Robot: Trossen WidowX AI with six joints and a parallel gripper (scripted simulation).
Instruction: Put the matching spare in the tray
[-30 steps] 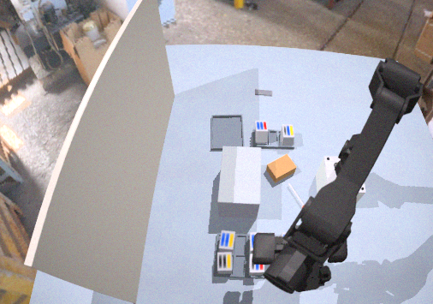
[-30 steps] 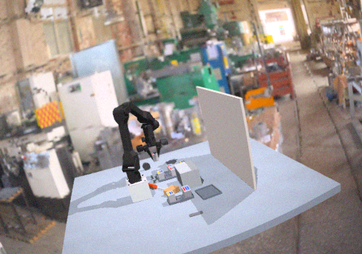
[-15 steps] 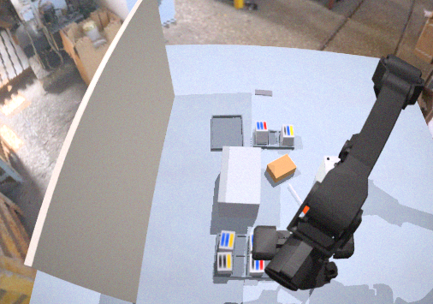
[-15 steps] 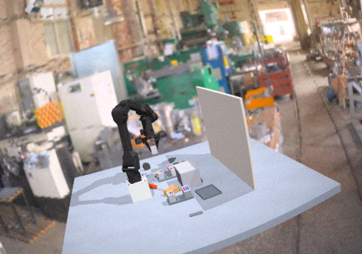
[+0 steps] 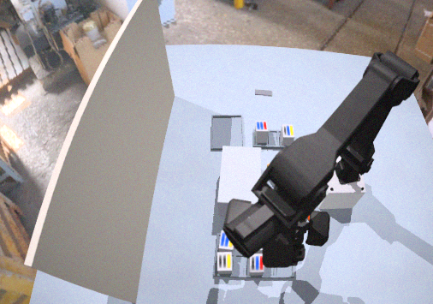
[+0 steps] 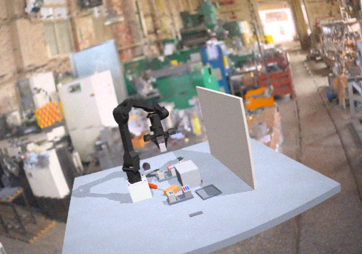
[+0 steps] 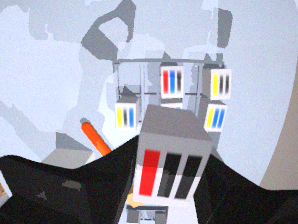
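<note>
Right now the dark grey tray is 4 cm ahead of my gripper tip, 40 cm to the right of it and 17 cm below it. Round my gripper tip: black tape roll: 7 cm behind, 24 cm to the left, 15 cm below; then grey spare block: 2 cm above; then mounted unit: 3 cm ahead, 19 cm to the right, 12 cm below.
</note>
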